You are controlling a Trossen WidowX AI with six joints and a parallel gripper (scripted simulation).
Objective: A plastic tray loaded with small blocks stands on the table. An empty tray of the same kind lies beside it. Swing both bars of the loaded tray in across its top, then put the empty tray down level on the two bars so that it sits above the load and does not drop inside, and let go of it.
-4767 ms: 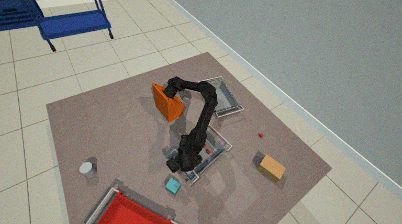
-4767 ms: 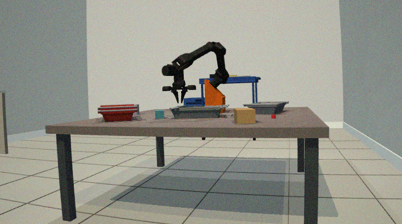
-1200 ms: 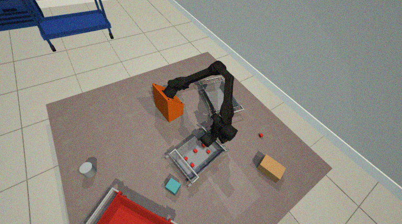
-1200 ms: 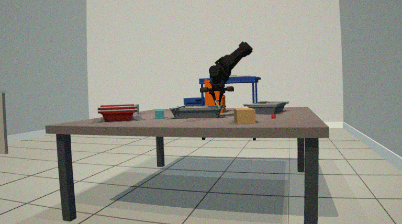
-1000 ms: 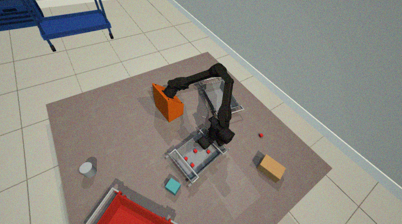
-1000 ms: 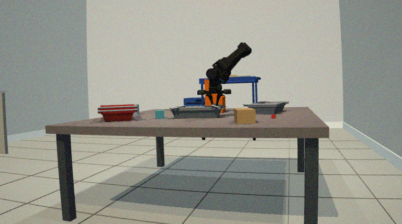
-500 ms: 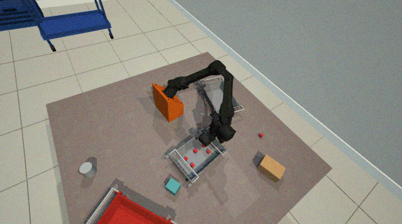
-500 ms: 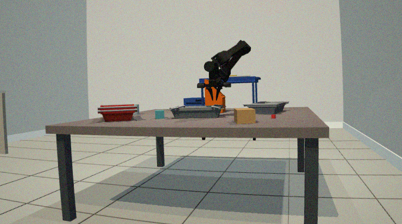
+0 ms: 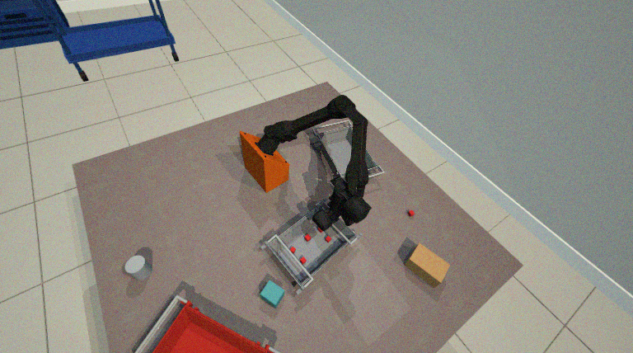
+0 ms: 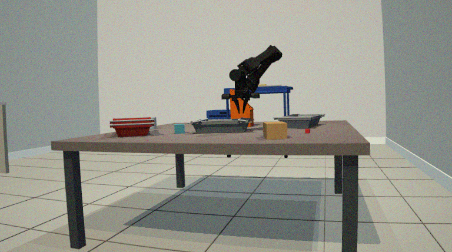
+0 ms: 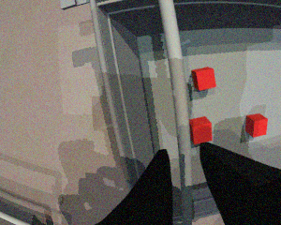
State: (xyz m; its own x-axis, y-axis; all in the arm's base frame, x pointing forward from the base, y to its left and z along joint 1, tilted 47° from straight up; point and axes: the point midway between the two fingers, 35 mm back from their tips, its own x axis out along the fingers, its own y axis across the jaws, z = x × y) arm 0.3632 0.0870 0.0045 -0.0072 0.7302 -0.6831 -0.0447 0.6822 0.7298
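My gripper tip is 24 cm past the tray, 30 cm to the right of it and 5 cm above it. Also, from my gripper tip: teal cube (6 cm ahead, 31 cm to the right, 7 cm below); tan box (32 cm ahead, 18 cm to the left, 6 cm below); grey cylinder (27 cm behind, 60 cm to the right, 5 cm below).
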